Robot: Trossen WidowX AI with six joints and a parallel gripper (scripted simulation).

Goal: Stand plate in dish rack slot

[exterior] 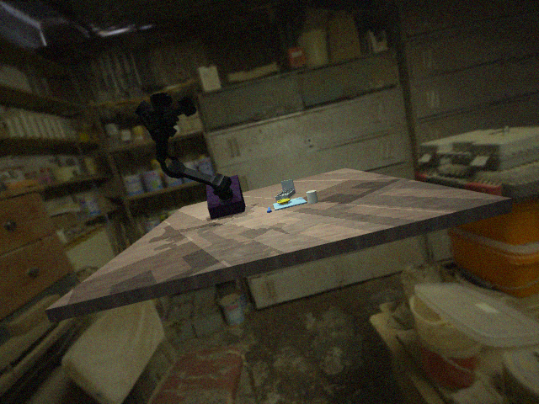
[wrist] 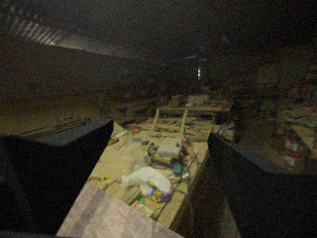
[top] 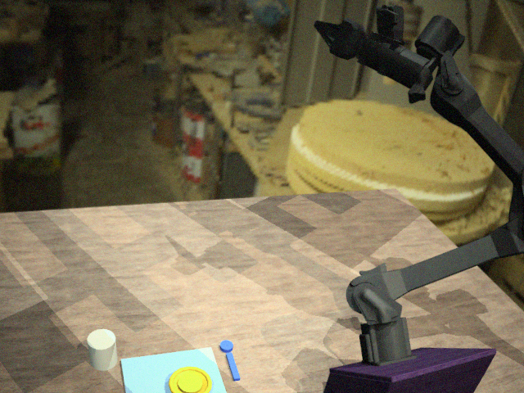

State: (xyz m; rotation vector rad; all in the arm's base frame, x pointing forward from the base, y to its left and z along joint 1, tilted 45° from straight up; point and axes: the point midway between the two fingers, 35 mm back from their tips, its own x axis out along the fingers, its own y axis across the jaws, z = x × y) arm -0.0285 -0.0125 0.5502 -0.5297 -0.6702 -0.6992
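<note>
The yellow plate is 260 mm ahead of my gripper tip, 360 mm to the left of it and 470 mm below it. From my gripper tip the other things lie so: blue spoon 180 mm ahead, 300 mm to the left, 480 mm below; pale cup 390 mm ahead, 290 mm to the left, 460 mm below; grey dish rack 270 mm ahead, 550 mm to the left, 460 mm below.
</note>
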